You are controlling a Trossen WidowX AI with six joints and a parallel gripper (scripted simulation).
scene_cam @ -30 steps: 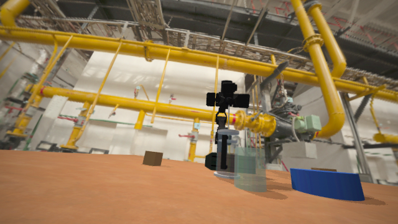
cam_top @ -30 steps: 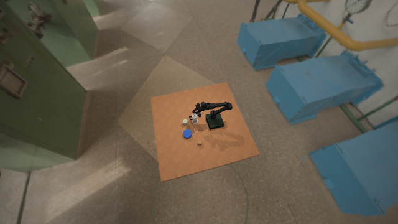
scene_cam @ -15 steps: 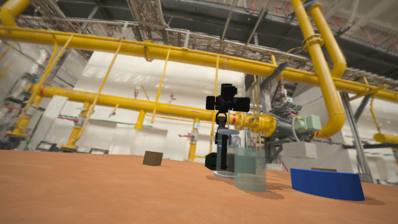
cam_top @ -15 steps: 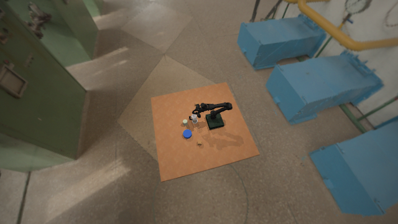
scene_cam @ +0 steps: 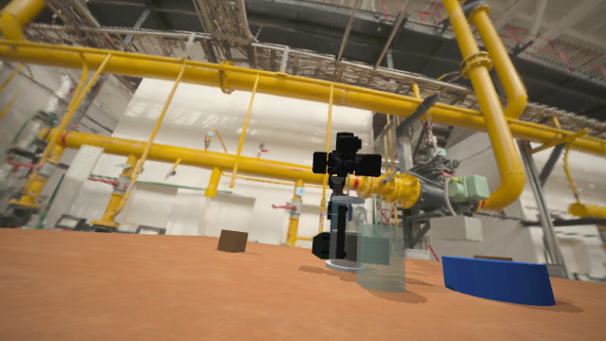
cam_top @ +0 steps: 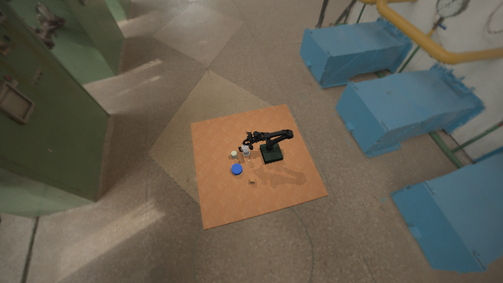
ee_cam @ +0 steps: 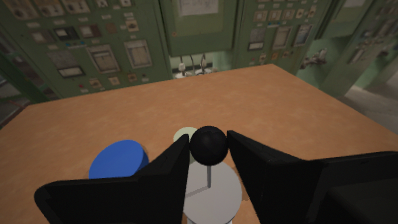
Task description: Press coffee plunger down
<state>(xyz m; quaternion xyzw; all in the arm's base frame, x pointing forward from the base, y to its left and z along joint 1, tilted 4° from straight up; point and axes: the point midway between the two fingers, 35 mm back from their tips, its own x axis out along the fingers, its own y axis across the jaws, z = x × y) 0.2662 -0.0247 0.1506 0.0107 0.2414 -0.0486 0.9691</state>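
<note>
Now: the coffee press 12 cm below my gripper tip.
</note>
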